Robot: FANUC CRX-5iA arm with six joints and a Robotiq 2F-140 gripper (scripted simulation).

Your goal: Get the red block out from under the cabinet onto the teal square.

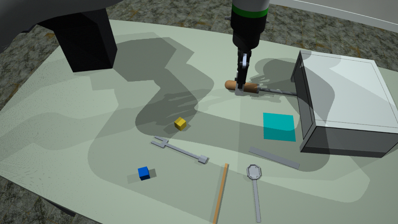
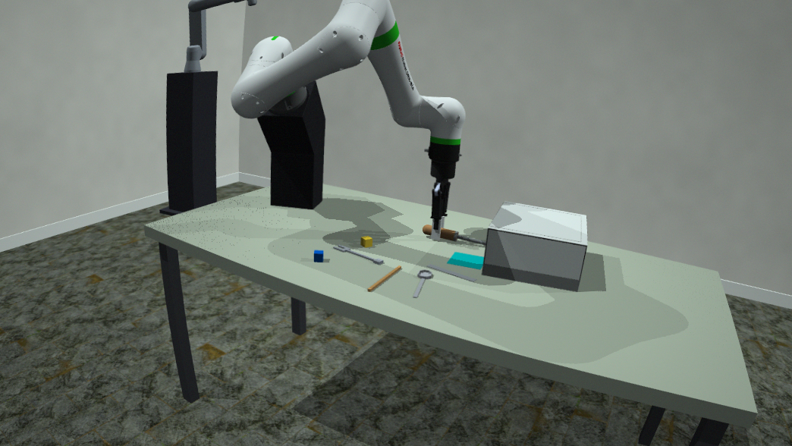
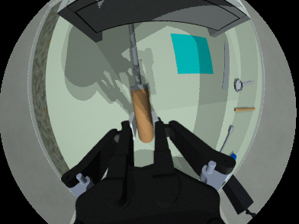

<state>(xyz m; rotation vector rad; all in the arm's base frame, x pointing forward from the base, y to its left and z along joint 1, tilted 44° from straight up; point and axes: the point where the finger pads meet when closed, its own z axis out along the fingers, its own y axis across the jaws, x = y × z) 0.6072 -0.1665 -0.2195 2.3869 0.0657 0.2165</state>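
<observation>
Right now the teal square is 130 mm ahead of my hand, 140 mm to the right of it and 40 mm below it. Round my hand: yellow cube 170 mm behind, 170 mm to the right, 30 mm below; then flat grey bar 110 mm ahead, 250 mm to the right, 40 mm below; then grey fork tool 160 mm behind, 250 mm to the right, 30 mm below.
</observation>
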